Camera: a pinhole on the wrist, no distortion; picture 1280 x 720 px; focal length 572.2 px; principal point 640.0 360.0 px. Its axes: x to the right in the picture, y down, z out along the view. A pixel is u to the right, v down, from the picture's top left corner.
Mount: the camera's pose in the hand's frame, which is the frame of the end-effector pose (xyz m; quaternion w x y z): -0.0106 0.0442 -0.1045 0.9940 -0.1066 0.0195 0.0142
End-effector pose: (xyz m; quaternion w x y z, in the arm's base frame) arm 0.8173 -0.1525 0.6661 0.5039 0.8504 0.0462 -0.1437
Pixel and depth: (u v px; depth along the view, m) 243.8 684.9 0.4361
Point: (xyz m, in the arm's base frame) 0.5538 -0.5587 0.9413
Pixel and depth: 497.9 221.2 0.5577
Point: 0.6105 -0.5705 0.5114
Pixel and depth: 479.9 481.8 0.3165
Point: 0.7322 -0.4009 0.7526
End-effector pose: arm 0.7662 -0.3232 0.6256 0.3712 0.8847 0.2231 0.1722
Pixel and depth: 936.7 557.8 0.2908
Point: 1.0169 -0.4643 0.6975
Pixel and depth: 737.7 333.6 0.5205
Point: 1.0744 -0.5906 0.4676
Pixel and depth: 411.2 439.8 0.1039
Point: 0.7443 -0.3958 0.6800
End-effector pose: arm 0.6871 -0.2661 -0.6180 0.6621 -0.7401 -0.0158 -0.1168
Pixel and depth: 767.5 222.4 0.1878
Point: 0.7459 -0.1910 -0.6587
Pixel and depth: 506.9 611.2 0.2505
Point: 0.6798 -0.1654 -0.8404
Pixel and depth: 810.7 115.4 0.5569
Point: 0.9266 0.1928 -0.5644
